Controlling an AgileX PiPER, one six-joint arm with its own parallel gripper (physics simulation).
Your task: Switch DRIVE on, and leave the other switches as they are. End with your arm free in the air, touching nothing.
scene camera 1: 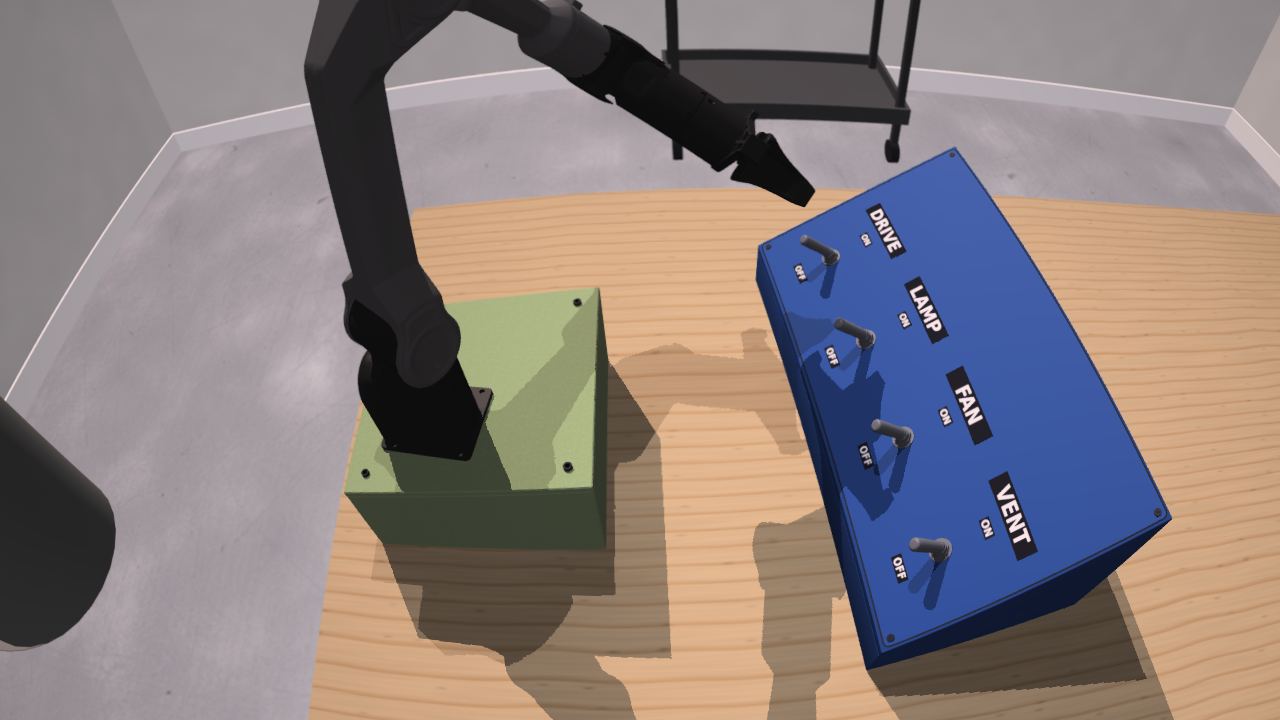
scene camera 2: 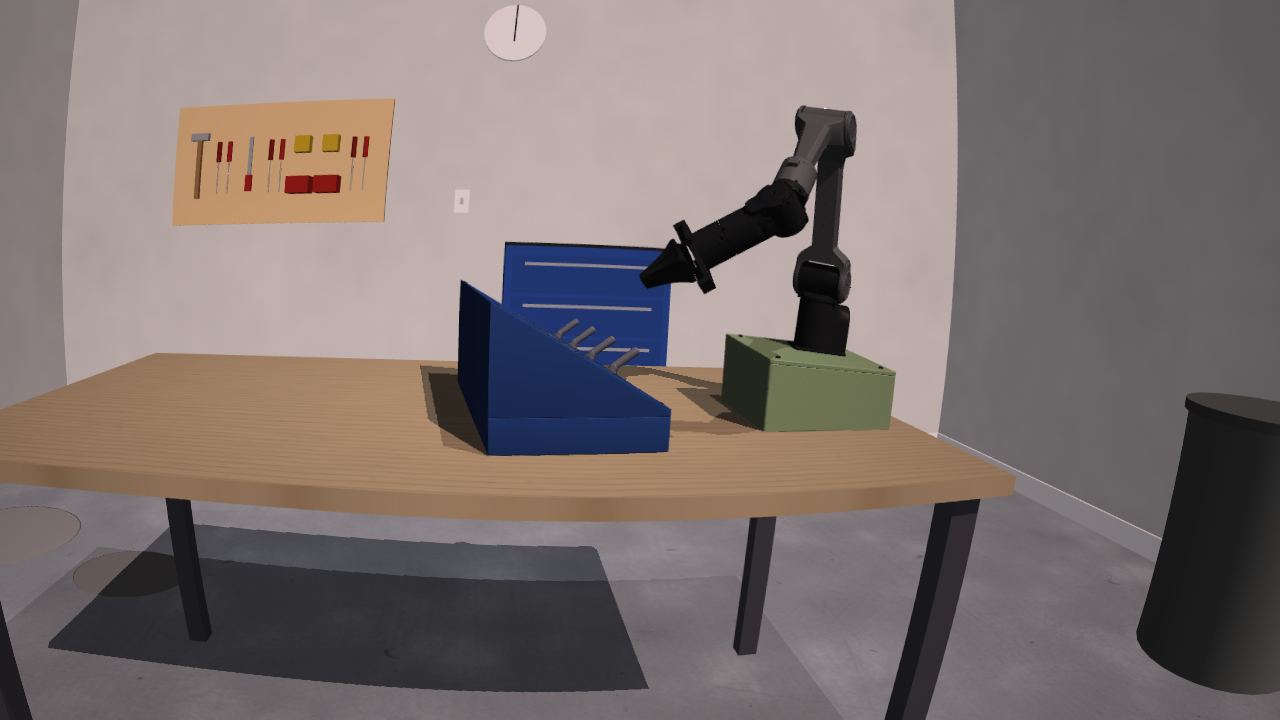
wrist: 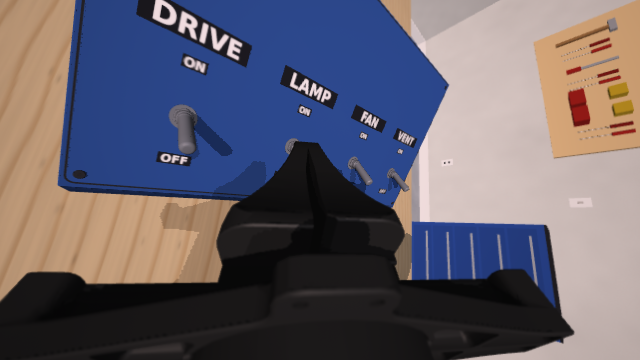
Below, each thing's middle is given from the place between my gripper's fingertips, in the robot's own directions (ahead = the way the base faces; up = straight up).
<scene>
The blue switch box (scene camera 1: 1016, 457) lies 16 cm ahead of my hand, 14 cm below it and 10 cm to the right of it.
</scene>
